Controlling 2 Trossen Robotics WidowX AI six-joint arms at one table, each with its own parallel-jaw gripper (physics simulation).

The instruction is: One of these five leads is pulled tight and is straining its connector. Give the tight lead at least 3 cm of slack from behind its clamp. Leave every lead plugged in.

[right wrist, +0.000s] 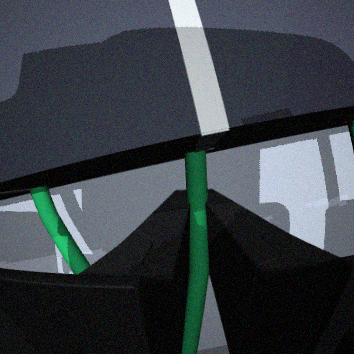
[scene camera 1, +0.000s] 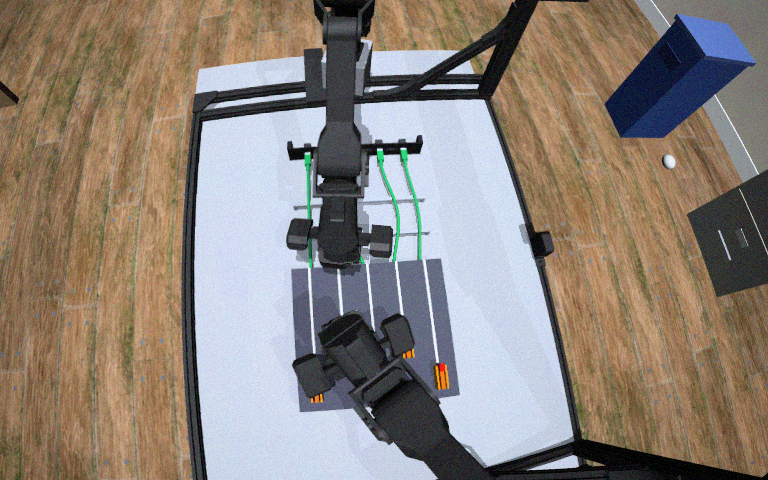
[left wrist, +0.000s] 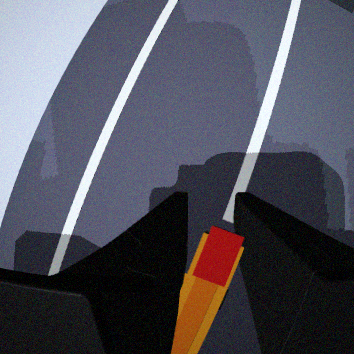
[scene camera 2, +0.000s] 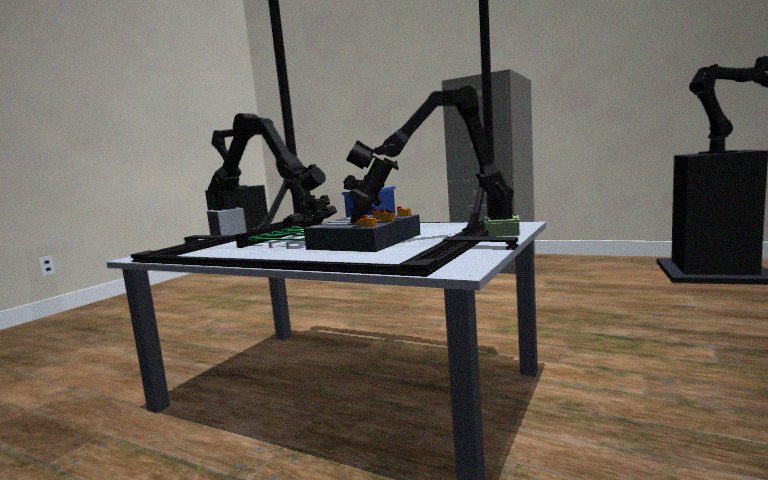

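Pixels of known places: left gripper, fingertip midpoint: (left wrist: 210,205) (scene camera 2: 352,223); right gripper, fingertip midpoint: (right wrist: 193,202); left arm's base, origin of the base link: (scene camera 2: 501,217); right arm's base, origin of the base link: (scene camera 2: 224,209).
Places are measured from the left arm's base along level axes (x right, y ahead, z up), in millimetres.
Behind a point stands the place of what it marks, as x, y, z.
Green leads (scene camera 1: 398,215) {82, 619, -20} (scene camera 1: 419,215) {122, 604, -20} run from the black socket strip (scene camera 1: 391,149) {133, 774, -24} to the dark block (scene camera 1: 414,294) (scene camera 2: 339,240); the leftmost lead (scene camera 1: 308,186) {-68, 746, -20} looks straight. White lines cross the block toward orange clamps (scene camera 1: 441,376) {16, 304, 43} (scene camera 2: 383,216) {-89, 343, 34}. My left gripper (left wrist: 210,205) {-115, 434, 23} (scene camera 2: 355,218) {-115, 434, 23} is shut on the orange clamp with a red top (left wrist: 218,256) {-111, 420, 49} at the end of the second line from the left; the arm hides this clamp in scene camera 1. My right gripper (right wrist: 193,202) {-62, 566, -37} is shut on the second green lead (right wrist: 198,260) {-56, 580, -19}, close to the block's edge. Another curved lead (right wrist: 55,230) {-23, 553, -20} passes beside it.
Thin grey bars (scene camera 1: 370,202) {42, 670, -30} cross beneath the leads. Other orange clamps (scene camera 1: 317,397) {-186, 350, 43} (scene camera 1: 408,353) {-20, 362, 43} sit close around my left gripper. A black frame (scene camera 1: 190,283) {-358, 635, -27} borders the white table. A blue bin (scene camera 1: 659,90) (scene camera 2: 386,198) stands beyond the table.
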